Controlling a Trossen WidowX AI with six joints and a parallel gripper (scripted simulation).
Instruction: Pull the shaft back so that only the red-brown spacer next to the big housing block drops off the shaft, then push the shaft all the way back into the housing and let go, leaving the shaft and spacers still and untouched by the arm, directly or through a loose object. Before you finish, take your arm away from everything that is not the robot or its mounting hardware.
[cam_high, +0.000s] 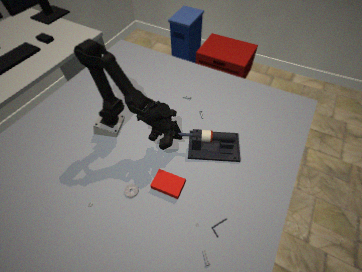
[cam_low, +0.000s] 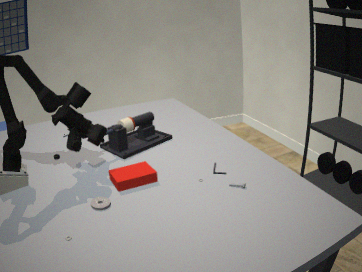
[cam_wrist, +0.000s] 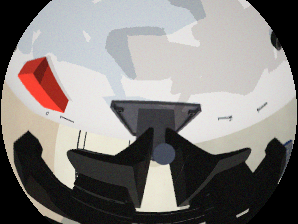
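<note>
My gripper is now 9 cm short of the shaft and 2 cm to the right of it. From my hand the other things lie so: red-brown spacer 15 cm ahead, 4 cm to the left; fixture 16 cm ahead, 4 cm to the left, 3 cm below; cream spacer 13 cm ahead, 3 cm to the left.
</note>
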